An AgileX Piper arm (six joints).
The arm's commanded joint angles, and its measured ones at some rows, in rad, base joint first. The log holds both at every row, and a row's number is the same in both.
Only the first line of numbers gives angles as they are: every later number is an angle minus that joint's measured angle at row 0.
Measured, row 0:
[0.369, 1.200, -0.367, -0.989, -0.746, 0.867]
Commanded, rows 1 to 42:
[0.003, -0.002, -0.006, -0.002, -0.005, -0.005]
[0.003, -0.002, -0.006, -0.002, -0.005, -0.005]
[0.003, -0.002, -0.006, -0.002, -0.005, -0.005]
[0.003, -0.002, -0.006, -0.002, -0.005, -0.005]
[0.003, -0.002, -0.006, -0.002, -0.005, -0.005]
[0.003, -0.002, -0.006, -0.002, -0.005, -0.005]
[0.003, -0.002, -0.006, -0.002, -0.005, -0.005]
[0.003, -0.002, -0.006, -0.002, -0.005, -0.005]
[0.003, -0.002, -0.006, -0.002, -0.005, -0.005]
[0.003, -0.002, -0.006, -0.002, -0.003, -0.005]
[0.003, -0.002, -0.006, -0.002, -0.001, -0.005]
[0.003, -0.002, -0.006, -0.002, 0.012, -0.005]
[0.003, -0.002, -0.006, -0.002, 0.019, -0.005]
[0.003, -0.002, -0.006, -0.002, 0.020, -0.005]
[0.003, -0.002, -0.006, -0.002, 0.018, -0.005]
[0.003, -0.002, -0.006, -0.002, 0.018, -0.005]
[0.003, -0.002, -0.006, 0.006, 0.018, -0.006]
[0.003, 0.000, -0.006, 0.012, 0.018, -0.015]
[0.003, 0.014, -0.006, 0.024, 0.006, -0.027]
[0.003, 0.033, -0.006, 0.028, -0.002, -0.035]
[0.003, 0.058, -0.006, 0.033, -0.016, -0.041]
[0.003, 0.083, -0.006, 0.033, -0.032, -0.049]
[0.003, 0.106, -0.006, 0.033, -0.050, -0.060]
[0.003, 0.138, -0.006, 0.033, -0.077, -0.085]
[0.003, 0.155, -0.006, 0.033, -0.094, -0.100]
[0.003, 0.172, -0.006, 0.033, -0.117, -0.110]
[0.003, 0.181, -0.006, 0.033, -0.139, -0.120]
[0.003, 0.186, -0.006, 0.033, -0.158, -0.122]
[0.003, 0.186, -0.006, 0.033, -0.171, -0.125]
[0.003, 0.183, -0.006, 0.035, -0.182, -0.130]
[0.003, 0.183, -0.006, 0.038, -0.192, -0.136]
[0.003, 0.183, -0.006, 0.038, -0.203, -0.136]
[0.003, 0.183, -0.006, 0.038, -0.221, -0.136]
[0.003, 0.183, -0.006, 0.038, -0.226, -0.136]
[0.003, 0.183, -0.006, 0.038, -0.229, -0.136]
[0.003, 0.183, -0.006, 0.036, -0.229, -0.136]
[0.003, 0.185, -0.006, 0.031, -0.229, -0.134]
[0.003, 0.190, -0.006, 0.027, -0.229, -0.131]
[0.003, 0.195, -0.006, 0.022, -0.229, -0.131]
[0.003, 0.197, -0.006, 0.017, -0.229, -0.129]
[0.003, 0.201, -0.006, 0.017, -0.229, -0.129]
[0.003, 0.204, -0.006, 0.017, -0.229, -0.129]
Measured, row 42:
[0.000, 0.190, 0.000, 0.027, -0.217, -0.127]
